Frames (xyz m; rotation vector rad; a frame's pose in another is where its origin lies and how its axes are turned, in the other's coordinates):
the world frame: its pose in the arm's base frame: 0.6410 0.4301 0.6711 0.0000 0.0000 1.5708
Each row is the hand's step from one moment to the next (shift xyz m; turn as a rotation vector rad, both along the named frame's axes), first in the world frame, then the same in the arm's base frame.
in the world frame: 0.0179 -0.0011 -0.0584 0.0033 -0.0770 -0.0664
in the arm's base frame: 0.0011 0.0179 -0.0584 0.0770 0.0033 -0.0664
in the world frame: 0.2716 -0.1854 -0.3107 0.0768 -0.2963 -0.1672
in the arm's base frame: 0.1854 0.2716 -0.3107 0.2963 0.0768 -0.1672
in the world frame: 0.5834 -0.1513 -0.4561 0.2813 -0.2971 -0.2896
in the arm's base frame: 0.1513 0.5834 -0.4561 0.2971 0.2813 -0.2896
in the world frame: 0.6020 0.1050 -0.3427 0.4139 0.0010 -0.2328
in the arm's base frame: -0.1050 0.6020 -0.3427 -0.0010 0.4139 -0.2328
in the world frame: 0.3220 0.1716 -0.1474 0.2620 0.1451 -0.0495
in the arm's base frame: -0.1716 0.3220 -0.1474 -0.1451 0.2620 -0.0495
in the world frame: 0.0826 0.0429 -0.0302 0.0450 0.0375 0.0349
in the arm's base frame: -0.0429 0.0826 -0.0302 -0.0375 0.0450 0.0349
